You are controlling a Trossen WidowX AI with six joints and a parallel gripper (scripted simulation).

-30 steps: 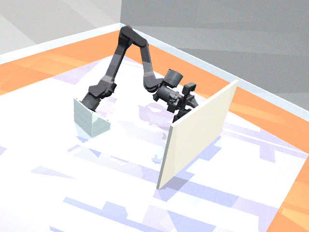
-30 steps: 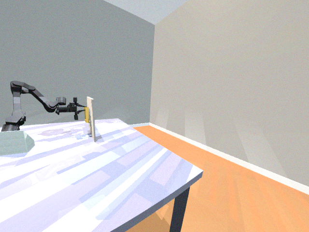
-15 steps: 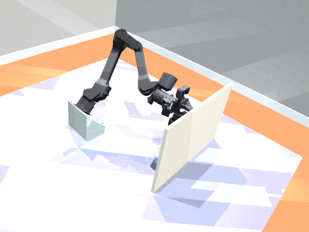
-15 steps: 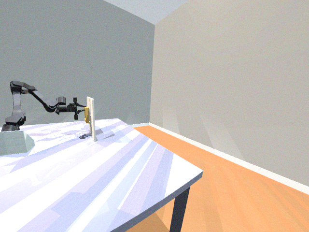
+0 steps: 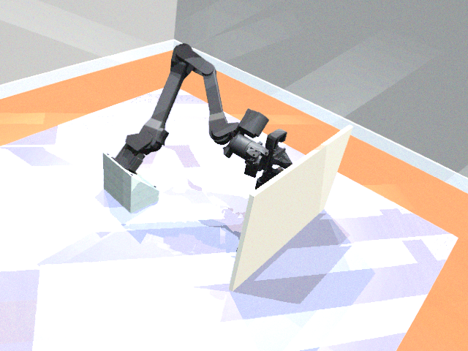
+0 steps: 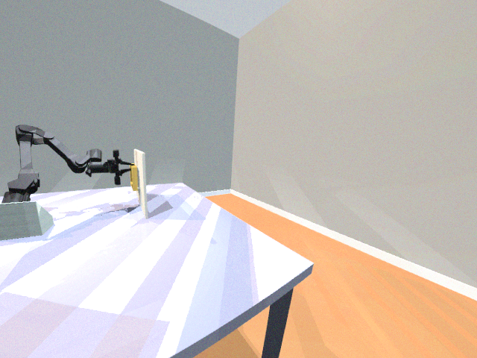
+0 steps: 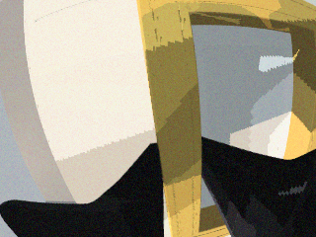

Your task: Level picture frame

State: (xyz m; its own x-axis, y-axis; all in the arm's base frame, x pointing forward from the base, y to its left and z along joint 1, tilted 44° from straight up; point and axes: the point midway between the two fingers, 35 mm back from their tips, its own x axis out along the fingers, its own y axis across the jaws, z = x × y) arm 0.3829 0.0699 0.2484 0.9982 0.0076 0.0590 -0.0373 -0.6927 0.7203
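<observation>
Now: the picture frame 50 mm below my gripper tip. Also, from my gripper tip: cream wall panel 20 mm ahead, 20 mm to the right, 60 mm below.
</observation>
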